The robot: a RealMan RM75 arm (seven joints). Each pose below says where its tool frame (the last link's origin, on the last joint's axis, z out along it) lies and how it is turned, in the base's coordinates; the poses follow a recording.
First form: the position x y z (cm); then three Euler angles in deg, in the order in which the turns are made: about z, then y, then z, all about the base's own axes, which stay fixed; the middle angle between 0 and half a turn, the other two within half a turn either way.
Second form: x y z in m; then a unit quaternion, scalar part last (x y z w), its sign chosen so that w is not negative. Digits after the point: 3 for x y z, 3 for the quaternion.
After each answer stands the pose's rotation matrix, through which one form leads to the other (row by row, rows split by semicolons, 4 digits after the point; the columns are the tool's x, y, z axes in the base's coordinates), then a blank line. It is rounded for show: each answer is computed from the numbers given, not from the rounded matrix.
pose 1, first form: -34.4 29.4 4.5 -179.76 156.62 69.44
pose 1, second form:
-0.344 0.294 0.045 -0.806 -0.556 -0.166 0.116
0.3263 0.9349 0.1394; 0.8579 -0.3548 0.3716; 0.3968 -0.0017 -0.9179

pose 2, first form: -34.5 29.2 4.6 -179.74 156.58 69.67
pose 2, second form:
-0.345 0.292 0.046 -0.805 -0.558 -0.166 0.116
0.3231 0.9363 0.1381; 0.8589 -0.3513 0.3727; 0.3975 -0.0018 -0.9176

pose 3, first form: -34.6 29.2 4.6 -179.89 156.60 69.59
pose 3, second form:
-0.346 0.292 0.046 -0.805 -0.558 -0.166 0.116
0.3219 0.9366 0.1385; 0.8595 -0.3504 0.3722; 0.3971 -0.0008 -0.9178

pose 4, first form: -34.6 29.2 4.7 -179.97 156.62 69.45
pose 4, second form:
-0.346 0.292 0.047 -0.805 -0.558 -0.166 0.115
0.3227 0.9362 0.1393; 0.8593 -0.3515 0.3716; 0.3968 -0.0002 -0.9179

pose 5, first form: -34.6 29.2 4.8 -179.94 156.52 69.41
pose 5, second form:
-0.346 0.292 0.048 -0.805 -0.557 -0.167 0.116
0.3235 0.9358 0.1401; 0.8582 -0.3526 0.3730; 0.3984 -0.0004 -0.9172

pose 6, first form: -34.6 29.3 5.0 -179.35 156.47 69.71
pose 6, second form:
-0.346 0.293 0.050 -0.807 -0.555 -0.167 0.117
0.3286 0.9343 0.1384; 0.8560 -0.3565 0.3745; 0.3992 -0.0045 -0.9169

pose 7, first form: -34.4 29.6 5.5 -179.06 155.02 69.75
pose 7, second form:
-0.344 0.296 0.055 -0.806 -0.552 -0.176 0.125
0.3291 0.9329 0.1462; 0.8446 -0.3600 0.3962; 0.4222 -0.0069 -0.9065

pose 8, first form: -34.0 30.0 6.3 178.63 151.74 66.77
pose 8, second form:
-0.340 0.300 0.063 -0.803 -0.543 -0.205 0.132
0.3253 0.9270 0.1867; 0.8186 -0.3750 0.4351; 0.4733 0.0113 -0.8808

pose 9, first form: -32.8 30.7 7.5 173.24 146.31 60.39
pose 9, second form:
-0.328 0.307 0.075 -0.797 -0.529 -0.259 0.131
0.3059 0.9118 0.2741; 0.7765 -0.4055 0.4823; 0.5508 0.0653 -0.8321

